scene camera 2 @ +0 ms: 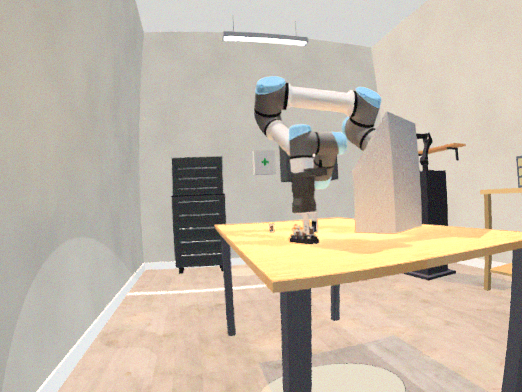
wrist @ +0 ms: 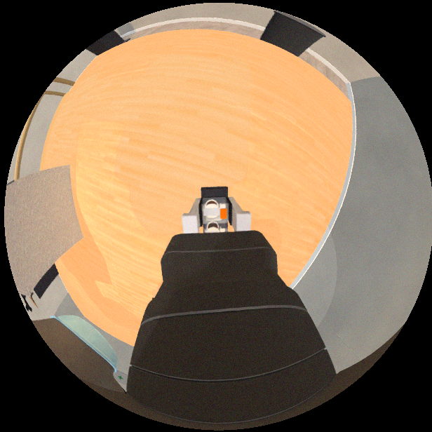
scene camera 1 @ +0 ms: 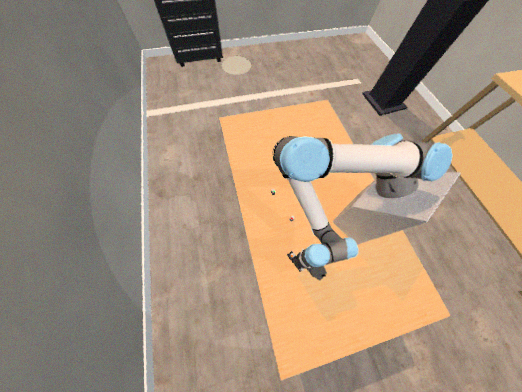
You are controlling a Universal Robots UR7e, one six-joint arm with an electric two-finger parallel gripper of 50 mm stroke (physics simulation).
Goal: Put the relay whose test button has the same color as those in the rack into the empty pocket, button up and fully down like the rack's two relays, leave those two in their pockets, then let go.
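Where they show: gripper, between the fingertips: [scene camera 2: 310, 232]; arm's base, origin of its link: [scene camera 2: 384, 151] [scene camera 1: 396, 187].
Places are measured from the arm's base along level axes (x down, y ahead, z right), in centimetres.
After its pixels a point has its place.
Note:
The black rack [scene camera 1: 290, 256] [scene camera 2: 304, 240] {x 32.2, y 47.2, z -15.8 cm} [wrist: 214, 192] stands on the table. A rack relay [wrist: 212, 210] with an orange button sits upright in the pocket near its end wall. My gripper [scene camera 2: 310, 227] {x 29.7, y 45.2, z -16.4 cm} [wrist: 214, 206] points down over the rack, its light fingers on both sides, shut on a relay. Part of a second relay [wrist: 213, 228] shows between the fingertips; its button is hidden, and the gripper body covers the rest of the rack. How deep the held relay sits cannot be told. One loose relay [scene camera 1: 273, 192] {x 29.5, y 44.3, z 26.4 cm} has a green button, another [scene camera 1: 292, 218] {x 28.8, y 40.0, z 7.9 cm} a red one.
The wooden table [scene camera 1: 280, 320] {x 33.3, y 63.6, z -35.5 cm} [scene camera 2: 390, 255] {x 33.3, y 39.7, z -49.2 cm} [wrist: 165, 100] carries all of this. The arm's grey pedestal [scene camera 2: 387, 190] {x 17.3, y 11.5, z -14.2 cm} [wrist: 40, 225] stands beside the work area. A loose relay [scene camera 2: 271, 227] {x 30.9, y 44.5, z 26.3 cm} stands farther back, left of the gripper in the second scene view.

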